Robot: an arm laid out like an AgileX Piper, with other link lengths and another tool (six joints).
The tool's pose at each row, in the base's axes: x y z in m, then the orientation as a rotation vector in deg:
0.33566 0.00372 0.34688 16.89 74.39 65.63
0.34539 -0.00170 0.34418 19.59 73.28 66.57
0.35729 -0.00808 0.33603 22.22 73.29 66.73
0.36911 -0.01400 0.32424 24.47 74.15 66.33
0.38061 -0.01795 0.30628 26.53 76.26 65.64
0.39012 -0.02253 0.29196 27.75 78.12 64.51
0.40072 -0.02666 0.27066 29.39 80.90 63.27
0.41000 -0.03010 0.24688 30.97 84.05 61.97
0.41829 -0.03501 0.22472 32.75 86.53 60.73
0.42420 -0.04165 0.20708 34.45 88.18 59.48
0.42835 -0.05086 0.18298 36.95 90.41 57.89
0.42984 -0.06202 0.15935 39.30 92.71 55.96
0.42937 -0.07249 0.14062 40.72 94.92 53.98
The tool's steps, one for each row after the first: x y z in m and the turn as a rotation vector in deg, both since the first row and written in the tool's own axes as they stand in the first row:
-0.00413 -0.00930 0.00527 0.58 -1.61 2.08
-0.00609 -0.02413 0.01026 2.02 -2.52 3.66
-0.00550 -0.04139 0.01421 3.91 -2.78 4.71
0.00037 -0.06212 0.01672 6.42 -2.04 5.56
0.00387 -0.07948 0.01843 8.52 -1.33 5.61
0.01173 -0.10230 0.01903 11.34 -0.03 5.93
0.02181 -0.12598 0.01798 14.30 1.60 6.25
0.02991 -0.14866 0.01601 17.03 2.67 6.69
0.03432 -0.16764 0.01274 19.32 3.11 7.00
0.04082 -0.19169 0.00486 22.48 3.70 7.63
0.04590 -0.21498 -0.00595 25.73 4.34 7.99
0.04891 -0.23338 -0.01658 28.44 5.20 7.79

